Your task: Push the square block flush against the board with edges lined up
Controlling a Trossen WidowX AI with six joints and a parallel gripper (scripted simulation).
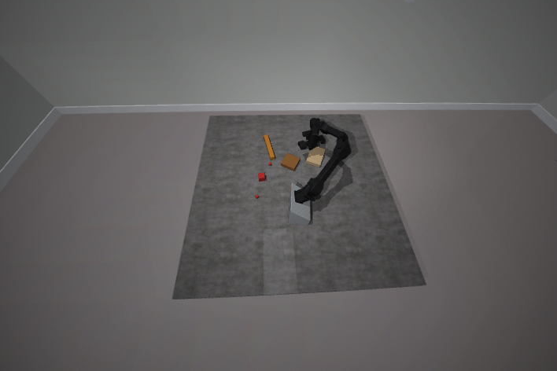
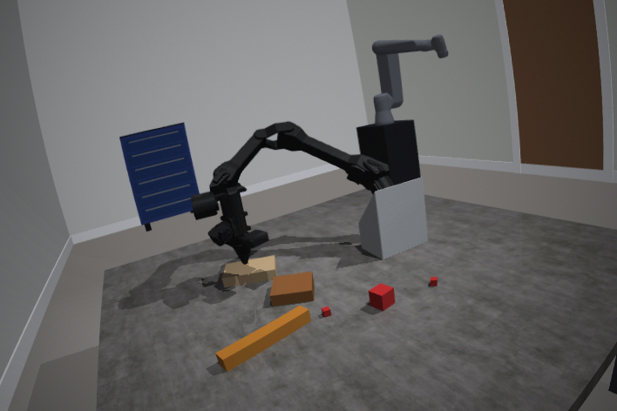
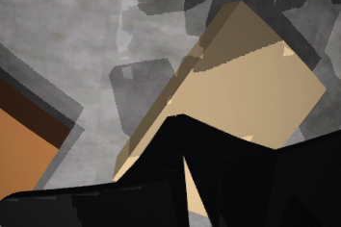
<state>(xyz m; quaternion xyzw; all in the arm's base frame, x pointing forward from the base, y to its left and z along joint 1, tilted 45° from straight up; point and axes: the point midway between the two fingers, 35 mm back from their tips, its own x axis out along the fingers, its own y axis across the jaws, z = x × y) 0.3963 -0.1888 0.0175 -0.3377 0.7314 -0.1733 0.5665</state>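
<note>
Right now the tan block is 20 mm behind my gripper tip, 50 mm to the right of it and 50 mm below it. Round my gripper tip: brown square block 60 mm behind, 140 mm to the left, 50 mm below; orange board 80 mm ahead, 290 mm to the left, 50 mm below; red cube 180 mm behind, 350 mm to the left, 40 mm below.
</note>
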